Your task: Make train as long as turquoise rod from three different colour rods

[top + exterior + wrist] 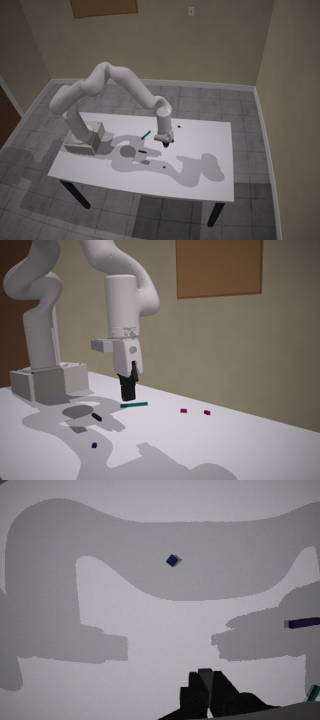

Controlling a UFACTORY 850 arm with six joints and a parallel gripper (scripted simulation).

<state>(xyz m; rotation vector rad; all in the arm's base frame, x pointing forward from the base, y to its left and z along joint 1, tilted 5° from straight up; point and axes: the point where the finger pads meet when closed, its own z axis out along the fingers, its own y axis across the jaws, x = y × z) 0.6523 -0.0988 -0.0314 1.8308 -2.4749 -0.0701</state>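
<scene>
Now: hand 1 cm past the blue rod, 12 cm to the left of it and 12 cm above it. From my hand the other things lie so: purple rod: 18 cm behind, 2 cm to the left, 12 cm below; then turquoise rod: 17 cm behind, 18 cm to the left, 12 cm below; then grey rod: 2 cm below.
</scene>
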